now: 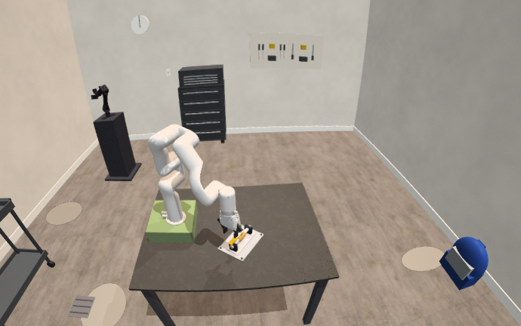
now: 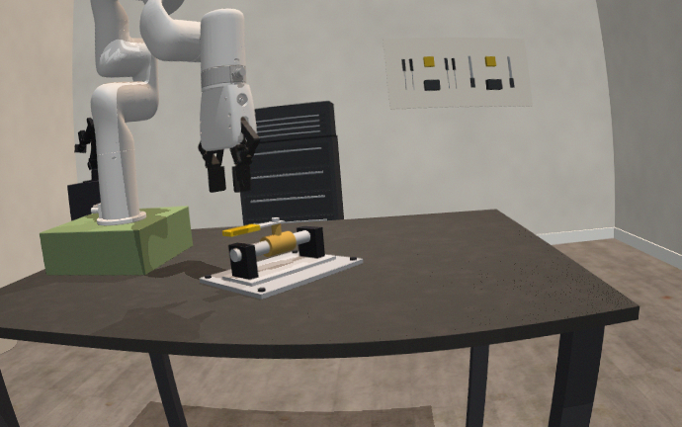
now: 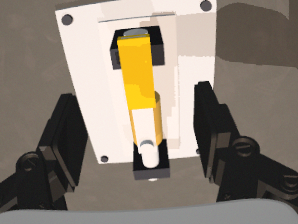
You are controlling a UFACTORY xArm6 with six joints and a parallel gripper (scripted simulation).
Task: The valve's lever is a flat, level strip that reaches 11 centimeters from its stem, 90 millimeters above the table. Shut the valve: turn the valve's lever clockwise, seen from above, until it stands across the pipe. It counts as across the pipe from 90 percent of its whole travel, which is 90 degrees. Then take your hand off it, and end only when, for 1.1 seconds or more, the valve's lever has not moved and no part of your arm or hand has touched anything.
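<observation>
The valve lever lies 8 cm below my hand, 4 cm to the left of it and 3 cm ahead of it.
</observation>
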